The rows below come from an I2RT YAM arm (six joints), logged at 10 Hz.
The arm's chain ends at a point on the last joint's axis. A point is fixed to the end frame.
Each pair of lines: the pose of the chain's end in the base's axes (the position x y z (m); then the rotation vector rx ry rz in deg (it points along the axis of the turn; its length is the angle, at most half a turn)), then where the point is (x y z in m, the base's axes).
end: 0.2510, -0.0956, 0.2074, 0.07, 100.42, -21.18
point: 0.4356 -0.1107 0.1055
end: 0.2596, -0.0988, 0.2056, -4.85, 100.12, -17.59
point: 0.4446 -0.0973 0.1032
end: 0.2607, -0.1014, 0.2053, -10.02, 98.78, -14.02
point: 0.4459 -0.0829 0.1050
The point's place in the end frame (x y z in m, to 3 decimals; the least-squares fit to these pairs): 0.060 0.048 0.197
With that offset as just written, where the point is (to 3 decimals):
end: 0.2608, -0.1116, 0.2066, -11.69, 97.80, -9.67
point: 0.445 -0.078 0.109
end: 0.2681, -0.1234, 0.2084, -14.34, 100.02, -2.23
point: 0.443 -0.066 0.105
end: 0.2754, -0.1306, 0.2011, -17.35, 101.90, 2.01
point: 0.441 -0.059 0.091
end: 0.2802, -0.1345, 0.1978, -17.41, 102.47, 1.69
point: 0.445 -0.064 0.086
